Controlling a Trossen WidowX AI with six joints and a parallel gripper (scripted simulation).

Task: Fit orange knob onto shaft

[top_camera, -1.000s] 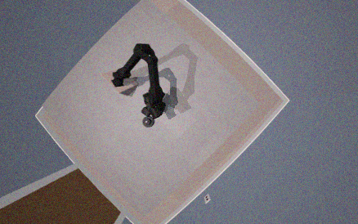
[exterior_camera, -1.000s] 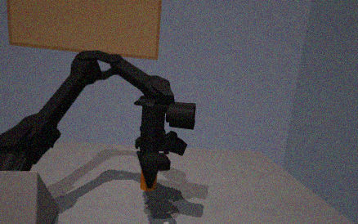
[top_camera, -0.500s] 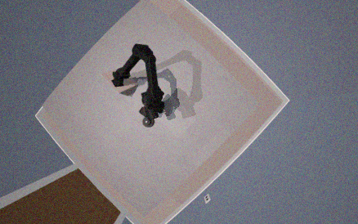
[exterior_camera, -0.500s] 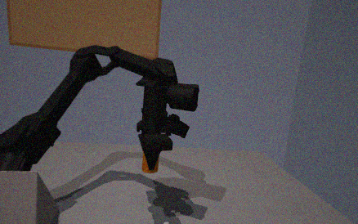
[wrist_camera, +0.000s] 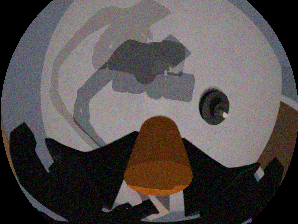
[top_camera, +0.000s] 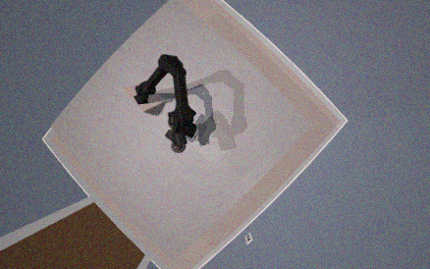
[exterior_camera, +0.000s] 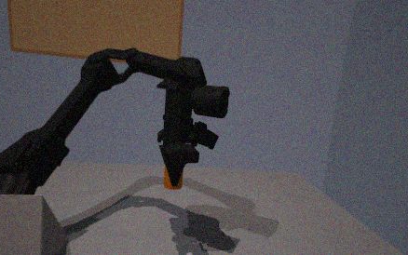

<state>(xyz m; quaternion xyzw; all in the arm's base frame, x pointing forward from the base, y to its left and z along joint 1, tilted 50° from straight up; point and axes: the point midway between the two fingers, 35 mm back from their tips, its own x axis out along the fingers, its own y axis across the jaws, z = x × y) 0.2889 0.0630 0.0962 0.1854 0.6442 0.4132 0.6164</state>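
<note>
The dark round pedestal is 50 mm ahead of my gripper tip, 130 mm to the right of it and 110 mm below it. Round my gripper tip: orange knob 30 mm above.
</note>
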